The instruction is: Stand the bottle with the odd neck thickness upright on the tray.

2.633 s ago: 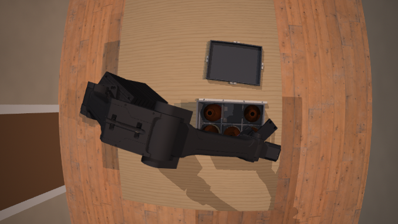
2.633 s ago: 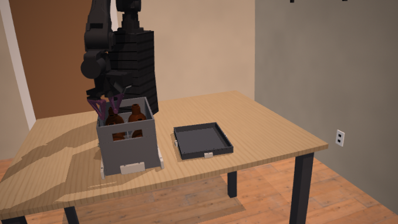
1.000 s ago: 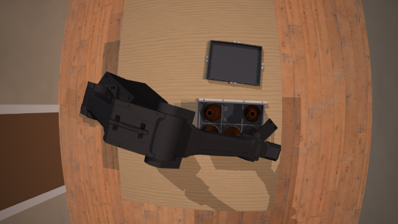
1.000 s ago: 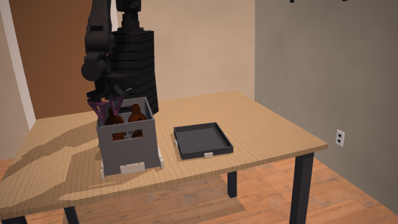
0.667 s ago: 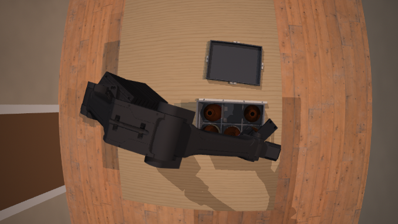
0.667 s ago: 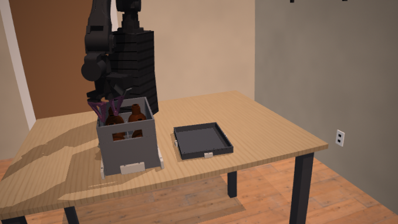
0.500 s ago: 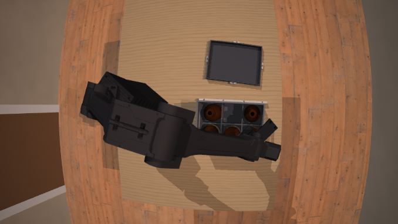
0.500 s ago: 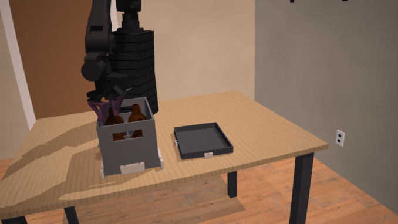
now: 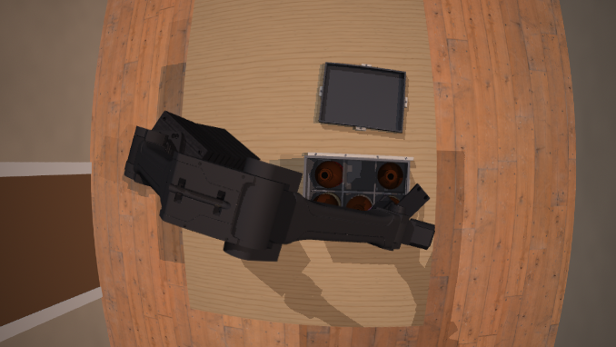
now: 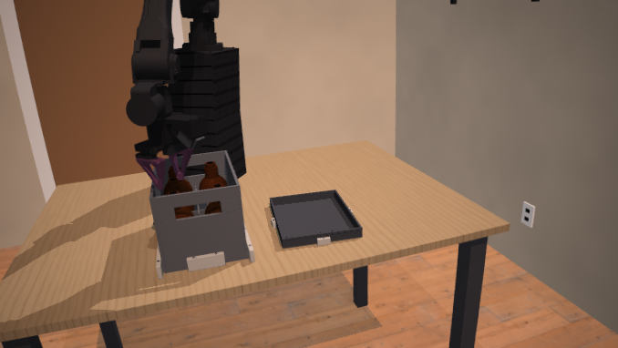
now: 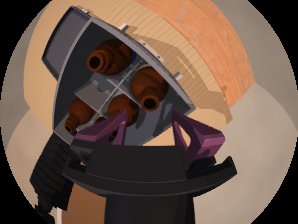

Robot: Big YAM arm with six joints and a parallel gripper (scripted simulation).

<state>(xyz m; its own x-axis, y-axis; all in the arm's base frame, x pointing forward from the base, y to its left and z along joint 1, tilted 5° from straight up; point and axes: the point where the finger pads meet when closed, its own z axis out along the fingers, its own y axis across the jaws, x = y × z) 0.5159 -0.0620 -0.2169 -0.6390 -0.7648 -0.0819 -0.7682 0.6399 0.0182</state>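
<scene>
Now: the grey crate 110 mm below my hand, 90 mm behind it and 40 mm to the left of it. Also, from my hand: dark tray 320 mm to the left, 180 mm below, 110 mm behind.
</scene>
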